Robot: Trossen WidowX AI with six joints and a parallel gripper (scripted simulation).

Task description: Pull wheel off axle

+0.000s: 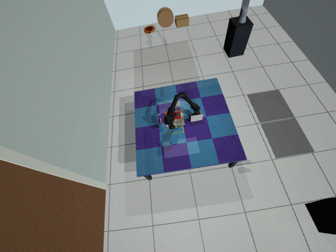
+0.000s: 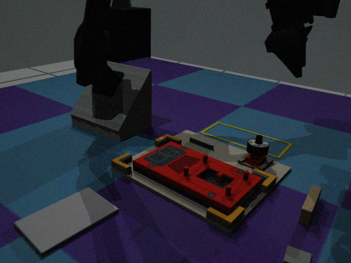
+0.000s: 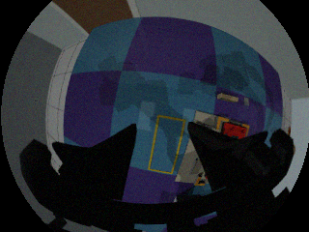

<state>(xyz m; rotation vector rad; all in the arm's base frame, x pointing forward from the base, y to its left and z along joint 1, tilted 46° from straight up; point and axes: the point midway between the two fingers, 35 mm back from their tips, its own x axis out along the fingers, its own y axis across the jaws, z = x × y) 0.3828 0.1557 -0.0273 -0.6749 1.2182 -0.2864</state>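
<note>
The grey wheel lies 130 mm below my gripper tip, 120 mm to the right of it and 30 mm behind it. Round my gripper tip: tan bar 200 mm to the right, 150 mm below, 90 mm ahead.
</note>
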